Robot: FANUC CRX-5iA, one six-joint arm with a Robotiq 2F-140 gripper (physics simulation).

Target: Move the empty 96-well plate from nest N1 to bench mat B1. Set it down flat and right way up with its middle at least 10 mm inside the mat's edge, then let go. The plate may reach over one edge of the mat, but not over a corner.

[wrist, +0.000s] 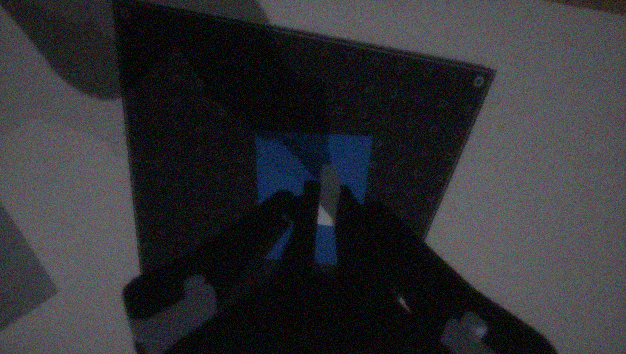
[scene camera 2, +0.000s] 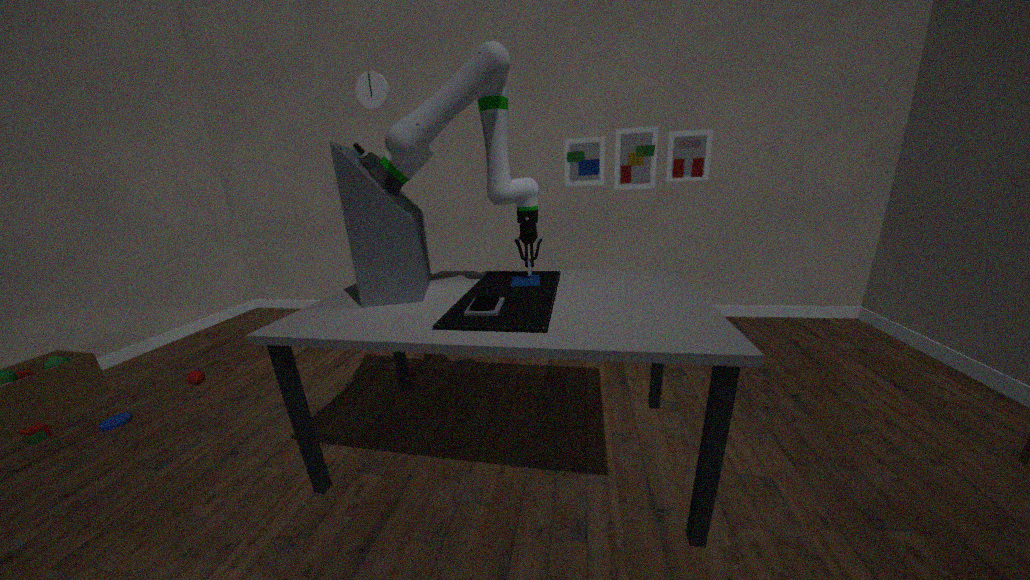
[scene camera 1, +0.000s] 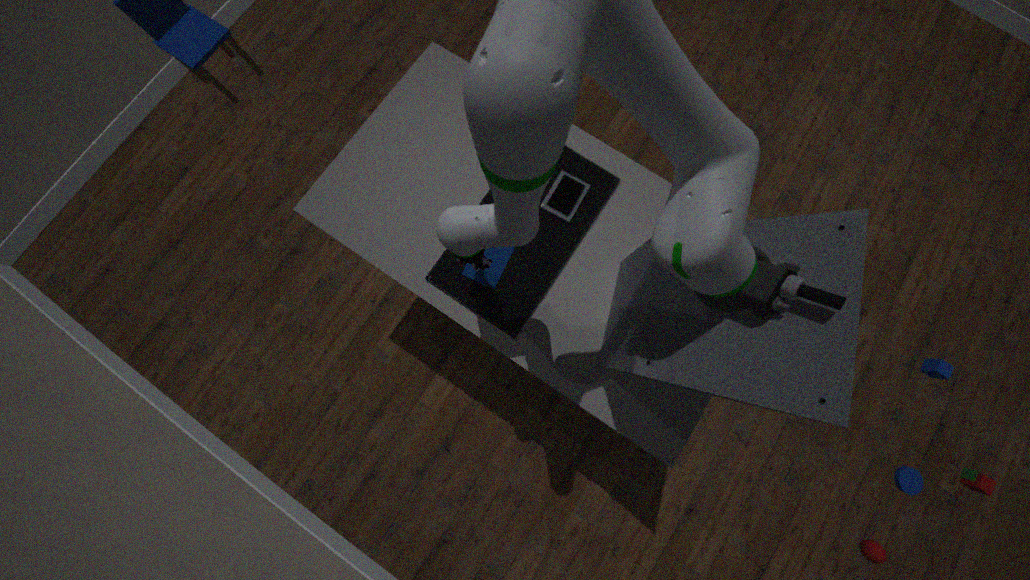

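Pixels of known places: gripper, between the fingertips: point(wrist: 327, 178) point(scene camera 2: 529, 274) point(scene camera 1: 477, 267); arm's base, origin of its link: point(scene camera 2: 382, 183) point(scene camera 1: 731, 277).
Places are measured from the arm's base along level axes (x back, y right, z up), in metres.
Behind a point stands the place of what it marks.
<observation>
The blue bench mat B1 point(scene camera 1: 498, 265) {x -0.460, y -0.260, z -0.461 m} point(scene camera 2: 520, 282) {x -0.485, y -0.235, z -0.460 m} point(wrist: 272, 160) {x -0.439, y -0.306, z -0.460 m} lies flat on a black board. My gripper point(scene camera 1: 482, 264) {x -0.503, y -0.316, z -0.445 m} point(scene camera 2: 529, 268) {x -0.503, y -0.316, z -0.445 m} point(wrist: 327, 178) {x -0.503, y -0.316, z -0.445 m} points down, low over the mat, its pale finger pads together. It is shut with nothing between the fingers. Whether the tips touch the mat cannot be told. Nest N1, a pale rectangular frame point(scene camera 1: 582, 201) point(scene camera 2: 484, 313), stands on the same board, away from the gripper. A dark shape point(scene camera 1: 566, 195) {x -0.465, y 0.089, z -0.441 m} point(scene camera 2: 487, 302) {x -0.483, y 0.098, z -0.439 m} fills the nest and looks like a black plate; its wells cannot be made out. The nest does not show in the wrist view.
The black board point(scene camera 1: 536, 284) {x -0.319, y -0.215, z -0.462 m} point(scene camera 2: 529, 317) {x -0.658, y 0.143, z -0.462 m} point(wrist: 185, 115) {x -0.332, y -0.317, z -0.462 m} lies on the pale table point(scene camera 1: 389, 144) {x -1.089, y -0.214, z -0.475 m} point(scene camera 2: 634, 317) {x -0.986, y 0.031, z -0.475 m} point(wrist: 540, 150) {x -0.709, y -0.425, z -0.475 m}. A tall grey robot pedestal point(scene camera 1: 800, 345) {x 0.133, y -0.067, z 0.097 m} point(scene camera 2: 385, 244) {x -0.069, y 0.112, z -0.229 m} stands beside the board. Coloured toys lie on the floor, clear of the arm.
</observation>
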